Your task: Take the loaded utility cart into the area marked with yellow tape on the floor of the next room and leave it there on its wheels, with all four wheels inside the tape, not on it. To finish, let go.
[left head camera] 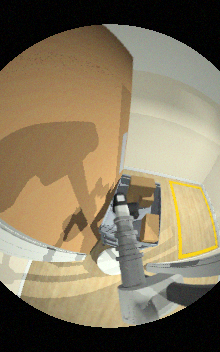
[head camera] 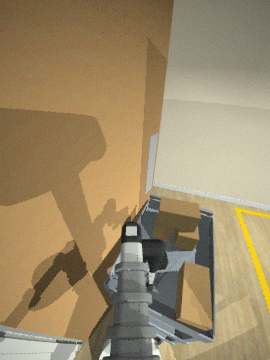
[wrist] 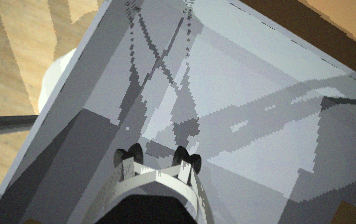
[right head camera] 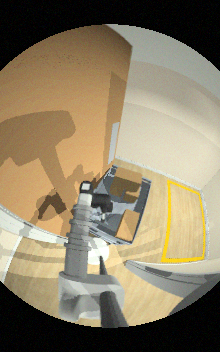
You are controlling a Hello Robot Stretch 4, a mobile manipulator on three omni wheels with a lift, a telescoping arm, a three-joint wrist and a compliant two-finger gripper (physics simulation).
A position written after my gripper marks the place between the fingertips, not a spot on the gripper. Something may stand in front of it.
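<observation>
My gripper (wrist: 158, 157) visible. Door (head camera: 89, 89). Door again (left head camera: 72, 106). Same door (right head camera: 68, 104).
</observation>
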